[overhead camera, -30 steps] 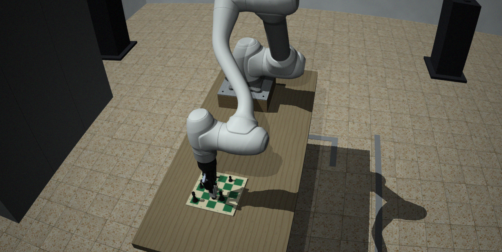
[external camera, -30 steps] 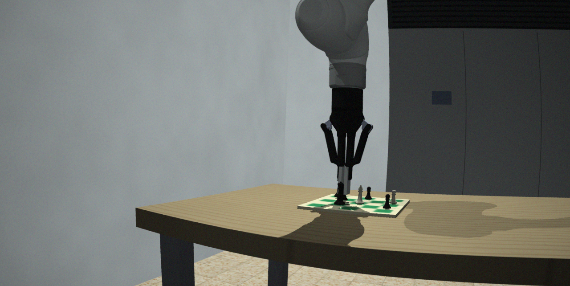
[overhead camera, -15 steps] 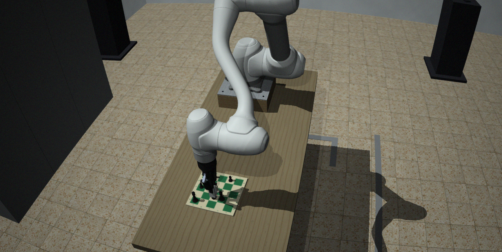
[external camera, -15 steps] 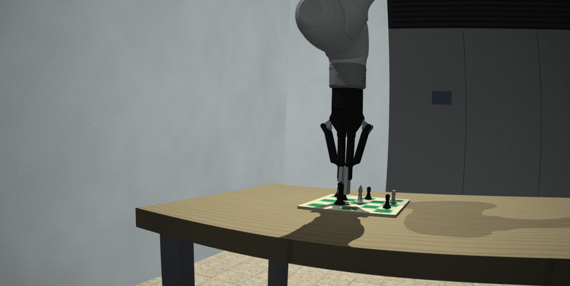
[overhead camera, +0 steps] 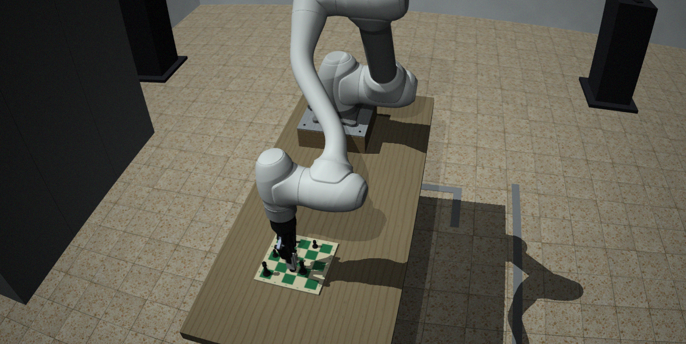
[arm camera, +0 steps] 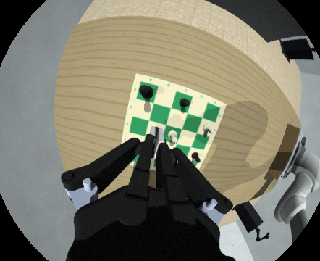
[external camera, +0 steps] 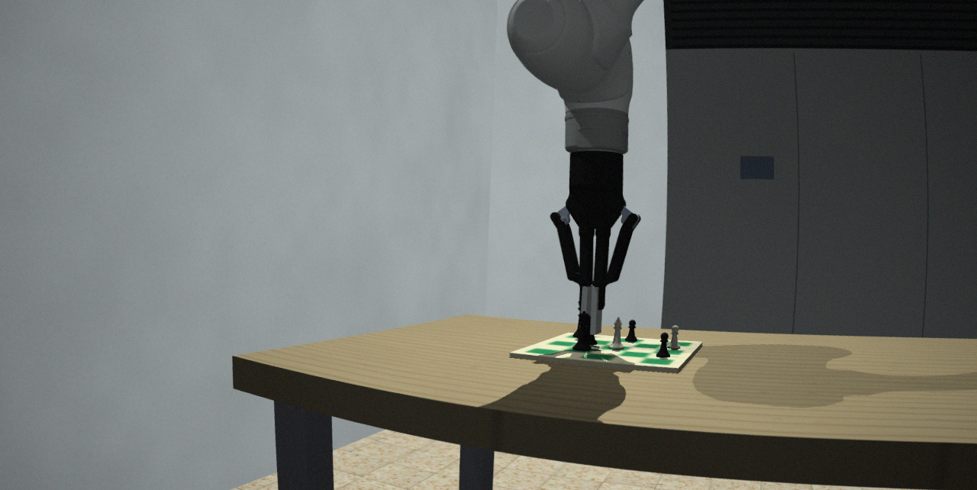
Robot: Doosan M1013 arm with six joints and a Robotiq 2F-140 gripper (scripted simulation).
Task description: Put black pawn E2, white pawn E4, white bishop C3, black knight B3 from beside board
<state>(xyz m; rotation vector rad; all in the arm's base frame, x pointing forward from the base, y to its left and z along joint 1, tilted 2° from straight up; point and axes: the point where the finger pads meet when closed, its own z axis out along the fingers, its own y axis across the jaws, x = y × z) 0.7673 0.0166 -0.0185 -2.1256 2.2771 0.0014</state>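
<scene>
Now: hand 30 mm above the black knight. The rest, counted from my hand: white bishop 40 mm behind, 30 mm below; white pawn 120 mm behind, 40 mm below, 30 mm to the right; green-and-cream chessboard 50 mm below, 40 mm behind.
</scene>
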